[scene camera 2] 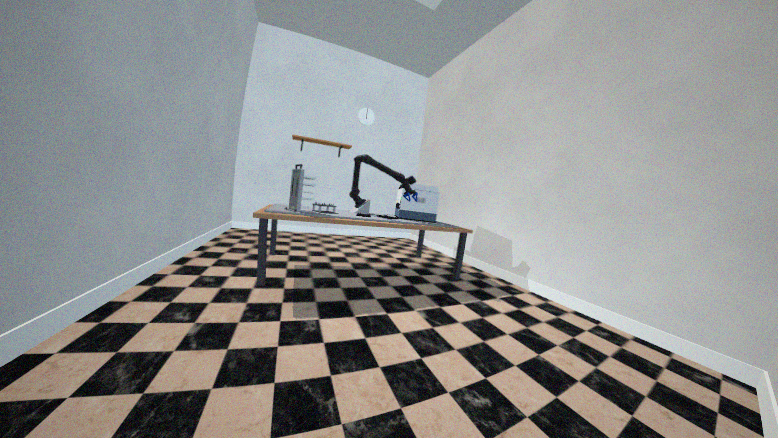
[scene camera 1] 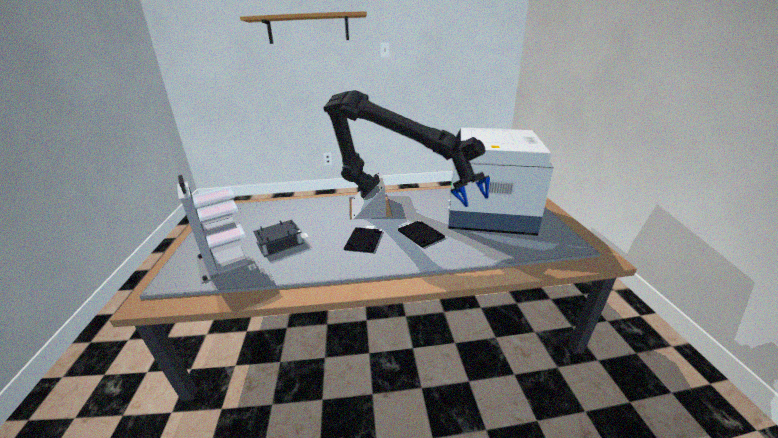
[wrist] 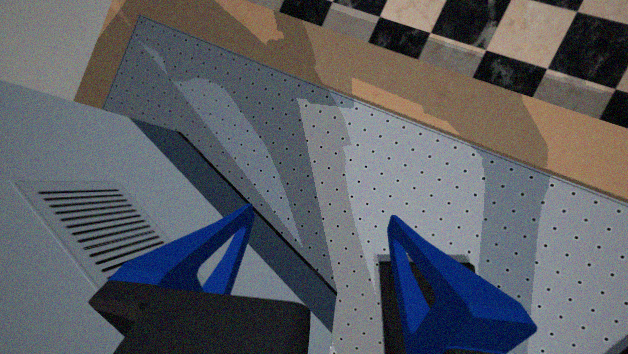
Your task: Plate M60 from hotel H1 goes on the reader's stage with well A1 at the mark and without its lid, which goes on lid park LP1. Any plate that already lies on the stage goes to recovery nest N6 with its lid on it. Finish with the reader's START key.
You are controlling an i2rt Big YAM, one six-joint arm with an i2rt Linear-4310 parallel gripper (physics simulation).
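Seen in the pictures: gripper, fingertip midpoint: (scene camera 2: pixel 413 201) (scene camera 1: pixel 477 202) (wrist: pixel 319 215); arm's base, link origin: (scene camera 2: pixel 360 203) (scene camera 1: pixel 370 186).
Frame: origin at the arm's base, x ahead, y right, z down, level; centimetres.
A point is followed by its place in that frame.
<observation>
My gripper (scene camera 1: pixel 476 201) {x 42.8, y -37.2, z -9.2 cm} (scene camera 2: pixel 411 200) {x 42.8, y -37.2, z -9.2 cm} (wrist: pixel 319 215) {x 42.8, y -37.2, z -9.2 cm} is open and empty, in front of the vented side of the white reader (scene camera 1: pixel 519 198) {x 38.1, y -56.7, z -7.2 cm} (scene camera 2: pixel 427 202) {x 37.9, y -55.9, z -10.0 cm} (wrist: pixel 60 140) {x 38.9, y -59.1, z -9.8 cm}, near its left end in scene camera 1. The reader's stage, any plate on it and the START key do not show. A tall plate hotel (scene camera 1: pixel 200 239) {x 49.4, y 60.7, z -6.5 cm} (scene camera 2: pixel 295 190) {x 44.8, y 64.3, z -6.4 cm} stands at the table's left end. It holds pinkish-topped plates, including an upper plate (scene camera 1: pixel 215 196) {x 41.4, y 55.1, z -18.3 cm} and a lower plate (scene camera 1: pixel 224 235) {x 40.7, y 56.5, z -2.3 cm}. The hotel, plate, nest and lid park labels cannot be read.
A dark raised rack (scene camera 1: pixel 278 232) {x 32.2, y 39.3, z 3.1 cm} (scene camera 2: pixel 324 206) {x 37.8, y 40.8, z 3.1 cm} with upright pegs stands right of the hotel. Two flat black pads lie between rack and reader: a left pad (scene camera 1: pixel 363 239) {x 34.6, y 5.7, z 8.0 cm} and a right pad (scene camera 1: pixel 421 233) {x 33.9, y -18.4, z 7.8 cm}. One black pad (wrist: pixel 390 305) {x 32.5, y -24.0, z 7.9 cm} shows partly behind the right finger. The arm's base (scene camera 1: pixel 371 206) {x 14.0, y 0.9, z 3.7 cm} is behind them.
</observation>
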